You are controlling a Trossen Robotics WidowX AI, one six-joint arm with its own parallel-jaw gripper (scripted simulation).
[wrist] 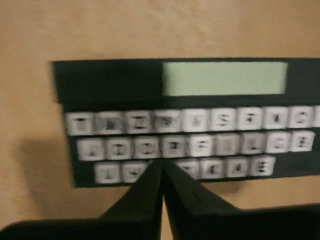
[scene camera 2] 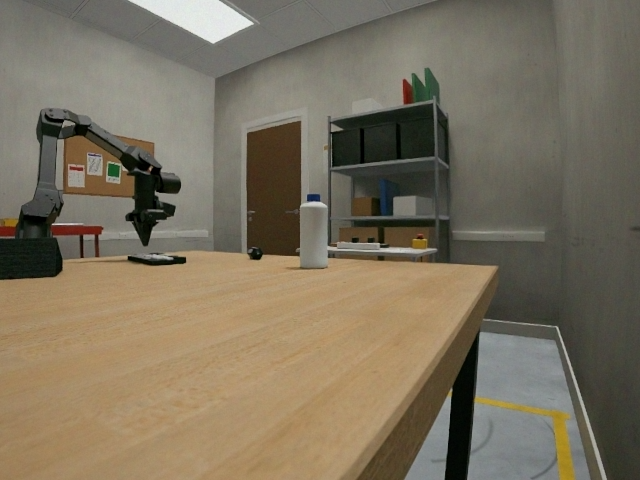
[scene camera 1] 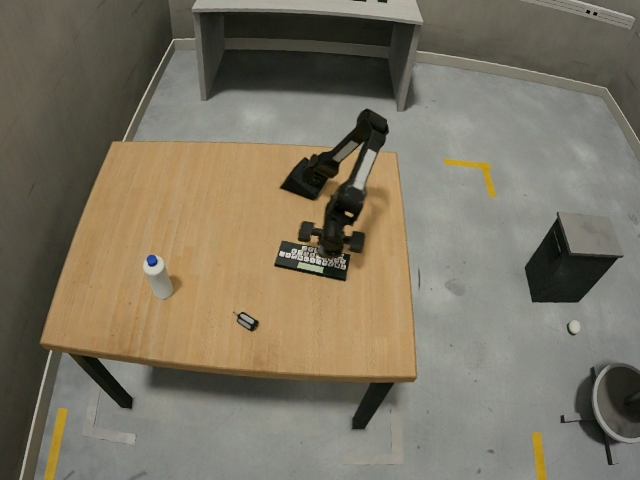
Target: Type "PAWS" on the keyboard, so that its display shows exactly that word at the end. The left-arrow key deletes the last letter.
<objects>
my gripper: wrist 161, 166; scene camera 2 145, 246; scene camera 1 327, 253
</objects>
